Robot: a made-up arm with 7 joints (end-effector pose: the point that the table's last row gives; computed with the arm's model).
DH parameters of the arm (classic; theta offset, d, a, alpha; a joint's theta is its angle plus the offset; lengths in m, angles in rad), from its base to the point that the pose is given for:
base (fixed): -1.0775 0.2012 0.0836 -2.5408
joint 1: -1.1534 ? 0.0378 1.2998
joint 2: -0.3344 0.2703 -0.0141 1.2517
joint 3: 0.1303 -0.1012 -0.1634 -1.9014
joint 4: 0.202 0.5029 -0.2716 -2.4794
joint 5: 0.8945 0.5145 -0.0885 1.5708
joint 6: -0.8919 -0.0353 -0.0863 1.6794
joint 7: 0 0.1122 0.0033 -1.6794
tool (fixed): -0.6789 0.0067 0 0
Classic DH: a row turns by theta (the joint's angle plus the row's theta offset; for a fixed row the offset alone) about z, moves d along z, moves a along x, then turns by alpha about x.
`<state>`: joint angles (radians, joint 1 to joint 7).
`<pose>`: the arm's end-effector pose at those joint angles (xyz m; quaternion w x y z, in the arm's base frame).
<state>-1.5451 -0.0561 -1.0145 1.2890 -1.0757 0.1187 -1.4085</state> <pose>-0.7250 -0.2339 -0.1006 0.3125 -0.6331 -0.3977 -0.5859</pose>
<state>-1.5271 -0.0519 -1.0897 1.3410 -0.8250 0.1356 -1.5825</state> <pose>-0.7840 -0.1668 -0.1028 0.2582 -0.5841 -0.2736 -0.7193</pose>
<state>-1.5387 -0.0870 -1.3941 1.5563 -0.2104 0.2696 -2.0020</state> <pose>-0.8953 0.0181 0.0138 0.0662 -0.4538 0.0794 -0.8851</pose>
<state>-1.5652 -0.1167 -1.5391 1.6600 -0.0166 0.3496 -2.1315</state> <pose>-0.9138 0.0537 0.1093 0.0121 0.4338 -0.1895 0.8808</pose>
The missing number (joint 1, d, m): -0.3024
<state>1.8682 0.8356 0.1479 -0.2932 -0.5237 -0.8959 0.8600</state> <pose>-0.1588 0.4964 0.5562 0.1568 -0.8035 -0.5629 0.1139</pose>
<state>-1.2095 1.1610 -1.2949 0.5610 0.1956 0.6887 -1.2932</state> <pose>-0.6419 -0.0219 -0.3895 0.5538 0.2529 0.1161 0.7848</pose>
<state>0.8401 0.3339 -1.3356 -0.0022 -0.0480 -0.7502 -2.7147</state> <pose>0.4079 0.5786 0.0135 0.6426 -0.0335 0.2250 0.7316</pose>
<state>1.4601 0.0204 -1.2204 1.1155 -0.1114 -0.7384 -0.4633</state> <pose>0.8392 0.1506 0.6549 0.1273 0.8372 -0.4533 0.2783</pose>
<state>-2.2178 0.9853 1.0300 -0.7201 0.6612 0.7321 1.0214</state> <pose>0.4631 -0.3347 0.3687 0.1121 -0.3909 0.8872 -0.2179</pose>
